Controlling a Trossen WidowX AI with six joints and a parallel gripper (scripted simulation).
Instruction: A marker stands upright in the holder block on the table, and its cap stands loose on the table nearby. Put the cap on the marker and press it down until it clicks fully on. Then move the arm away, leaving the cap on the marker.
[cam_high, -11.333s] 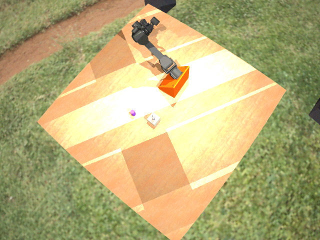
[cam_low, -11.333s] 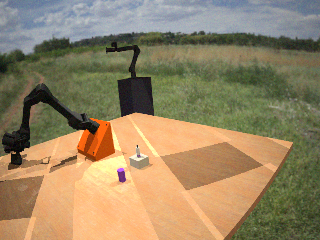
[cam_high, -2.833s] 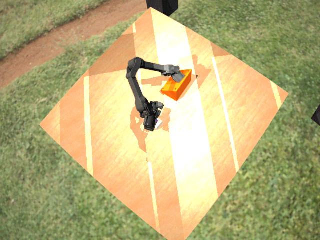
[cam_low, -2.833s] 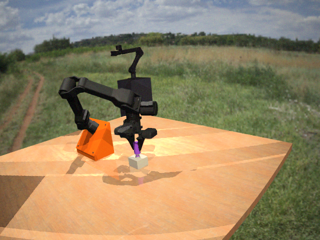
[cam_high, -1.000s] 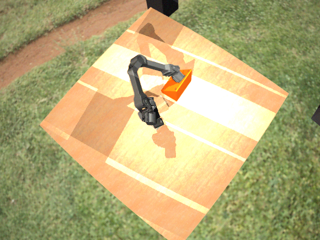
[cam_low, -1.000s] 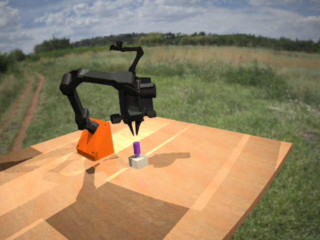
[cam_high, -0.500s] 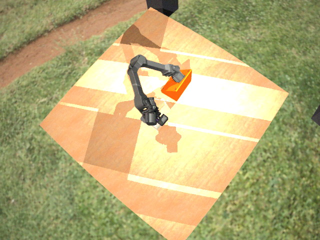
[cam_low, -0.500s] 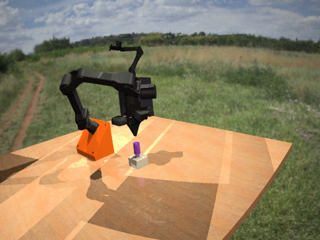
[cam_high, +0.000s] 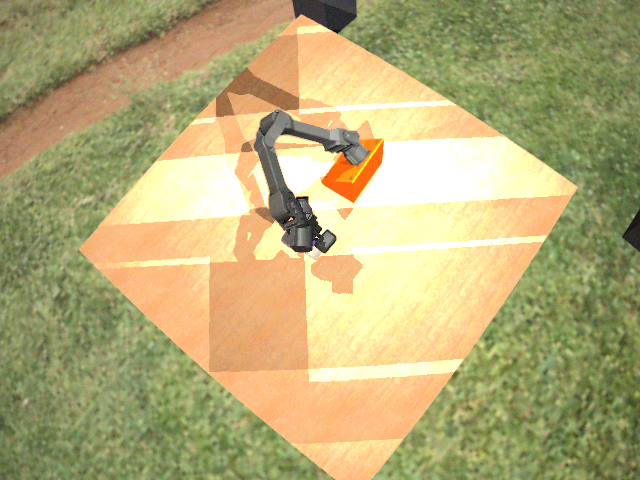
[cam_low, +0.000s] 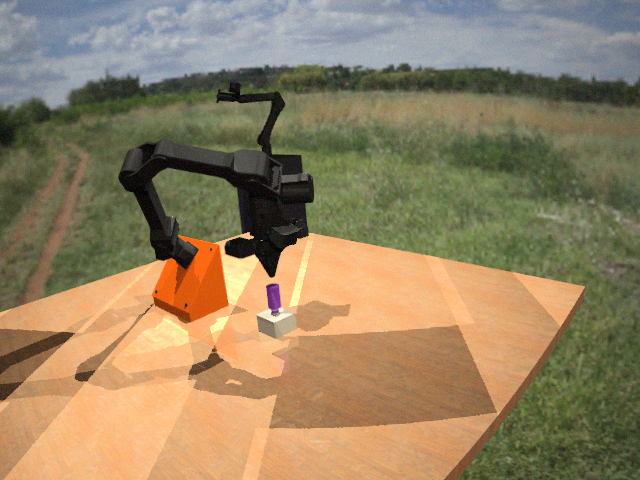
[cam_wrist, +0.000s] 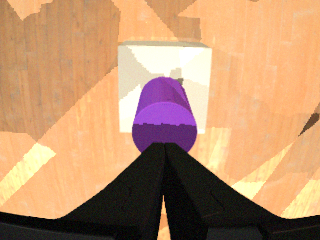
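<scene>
Now: the marker cap 4 cm below my gripper tip. From my gripper tip the other things lie so: holder block: 11 cm below.
</scene>
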